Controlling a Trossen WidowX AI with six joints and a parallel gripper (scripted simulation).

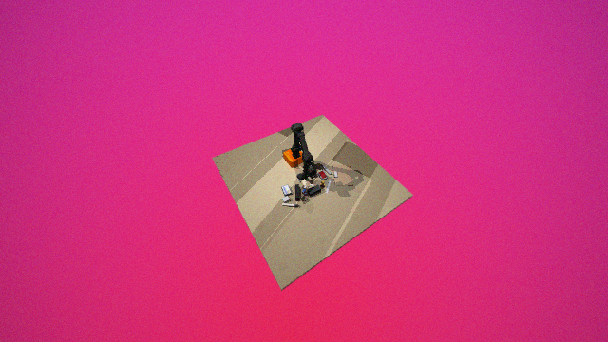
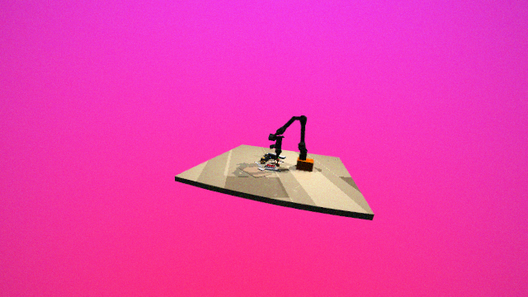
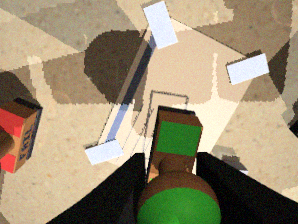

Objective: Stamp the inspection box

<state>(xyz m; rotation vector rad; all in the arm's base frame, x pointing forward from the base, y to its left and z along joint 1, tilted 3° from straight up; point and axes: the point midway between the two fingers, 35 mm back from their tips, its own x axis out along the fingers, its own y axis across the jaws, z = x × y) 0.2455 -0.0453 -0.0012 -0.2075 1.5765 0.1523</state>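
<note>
Right now the white card is 1 cm ahead of my gripper tip and 5 cm below it. The rest, counted from my gripper tip: long dark flat slab: 7 cm ahead, 13 cm to the right, 3 cm below; stamp: 3 cm behind, 9 cm to the left, 3 cm below; stamp with blue knob: 10 cm ahead, 8 cm to the right, 3 cm below.
</note>
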